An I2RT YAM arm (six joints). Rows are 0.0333 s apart.
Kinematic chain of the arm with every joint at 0, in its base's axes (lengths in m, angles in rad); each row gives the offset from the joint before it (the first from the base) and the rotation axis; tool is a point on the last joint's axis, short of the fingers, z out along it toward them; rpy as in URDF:
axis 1: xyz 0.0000 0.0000 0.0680 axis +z
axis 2: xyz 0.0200 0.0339 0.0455 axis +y
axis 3: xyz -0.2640 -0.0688 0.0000 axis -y
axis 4: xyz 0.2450 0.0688 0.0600 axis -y
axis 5: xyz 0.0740 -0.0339 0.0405 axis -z
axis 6: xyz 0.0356 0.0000 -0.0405 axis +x
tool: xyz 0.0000 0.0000 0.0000 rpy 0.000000 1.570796 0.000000
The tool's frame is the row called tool.
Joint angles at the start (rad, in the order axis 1, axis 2, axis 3, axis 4, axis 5, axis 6): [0.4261, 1.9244, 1.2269, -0.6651, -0.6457, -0.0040]
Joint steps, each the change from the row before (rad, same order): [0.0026, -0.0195, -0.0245, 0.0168, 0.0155, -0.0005]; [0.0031, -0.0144, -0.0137, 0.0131, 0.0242, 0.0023]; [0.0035, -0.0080, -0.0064, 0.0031, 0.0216, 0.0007]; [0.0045, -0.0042, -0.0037, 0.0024, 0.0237, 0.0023]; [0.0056, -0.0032, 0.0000, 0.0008, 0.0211, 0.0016]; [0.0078, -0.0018, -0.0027, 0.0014, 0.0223, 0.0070]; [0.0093, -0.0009, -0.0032, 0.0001, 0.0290, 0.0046]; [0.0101, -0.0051, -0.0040, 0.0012, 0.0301, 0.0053]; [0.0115, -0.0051, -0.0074, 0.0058, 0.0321, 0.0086]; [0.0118, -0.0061, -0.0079, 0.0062, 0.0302, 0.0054]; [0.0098, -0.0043, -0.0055, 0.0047, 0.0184, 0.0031]
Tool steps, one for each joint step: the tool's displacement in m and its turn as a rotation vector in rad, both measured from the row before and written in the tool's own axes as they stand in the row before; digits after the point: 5 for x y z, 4 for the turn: [0.00400, 0.00124, -0.00083, 0.0150, -0.0079, -0.0096]; [0.00177, 0.00129, -0.00109, 0.0235, -0.0094, -0.0082]; [0.00112, 0.00106, -0.00048, 0.0208, -0.0019, -0.0048]; [0.00065, 0.00086, 0.00028, 0.0226, -0.0001, -0.0029]; [-0.00011, 0.00149, 0.00012, 0.0197, -0.0006, -0.0051]; [0.00065, 0.00161, 0.00130, 0.0204, 0.0033, 0.0002]; [0.00099, 0.00165, 0.00183, 0.0268, 0.0060, -0.0022]; [0.00094, 0.00247, 0.00080, 0.0277, 0.0020, -0.0045]; [0.00139, 0.00255, 0.00148, 0.0293, 0.0009, -0.0030]; [0.00147, 0.00283, 0.00119, 0.0273, -0.0003, -0.0068]; [0.00103, 0.00259, 0.00094, 0.0159, -0.0002, -0.0070]
